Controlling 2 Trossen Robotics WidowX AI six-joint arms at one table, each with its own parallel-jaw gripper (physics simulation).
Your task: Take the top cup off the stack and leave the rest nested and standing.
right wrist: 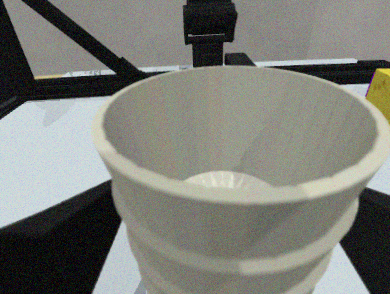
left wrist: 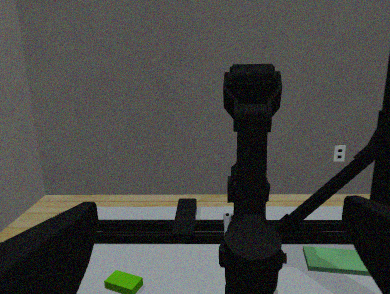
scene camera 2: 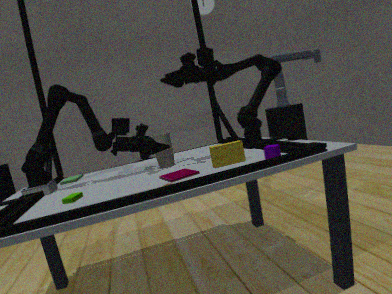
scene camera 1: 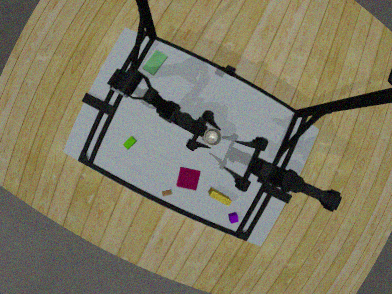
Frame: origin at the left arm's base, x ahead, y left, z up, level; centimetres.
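Where they show: left gripper, fingertip midpoint: (left wrist: 220,210) (scene camera 2: 162,78) (scene camera 1: 229,154); right gripper, fingertip midpoint: (right wrist: 220,183) (scene camera 2: 168,145) (scene camera 1: 215,139); left arm's base at its link origin: (scene camera 2: 254,141); right arm's base at its link origin: (scene camera 2: 38,184).
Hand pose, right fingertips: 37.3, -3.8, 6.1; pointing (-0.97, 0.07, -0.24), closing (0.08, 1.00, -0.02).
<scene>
Each offset is from my right fingertips to the centre of the thing, as dx, dy, dz. "spot": to the spot under its first point. Level surfaces: height alone.
A stack of nested beige cups @(+2.1, -0.1, +2.5) (scene camera 1: 212,136) (scene camera 2: 165,151) (right wrist: 223,186) stands upright on the grey table @(dz -8.3) (scene camera 1: 253,102), near its middle. In the right wrist view the stack fills the picture, with several rims showing one under another. My right gripper (scene camera 1: 212,136) (scene camera 2: 165,146) is open, low at the stack, with one finger on each side of it. My left gripper (scene camera 1: 230,155) (scene camera 2: 162,80) is open and empty, held high above the table and to the right of the stack in scene camera 1.
On the table lie a magenta flat square @(spot: +3.2, +22.5, -7.4) (scene camera 1: 188,178) (scene camera 2: 179,174), a yellow sponge block @(-14.3, +24.4, -4.8) (scene camera 1: 220,196) (scene camera 2: 227,153), a purple cube @(-26.5, +32.6, -6.2) (scene camera 1: 233,217) (scene camera 2: 272,151), a small tan block @(+10.0, +33.7, -7.8) (scene camera 1: 167,192), a lime block @(+36.7, +18.2, -7.5) (scene camera 1: 129,142) (scene camera 2: 72,197) (left wrist: 124,281) and a light green slab @(+42.3, -23.7, -7.8) (scene camera 1: 155,62) (left wrist: 323,258).
</scene>
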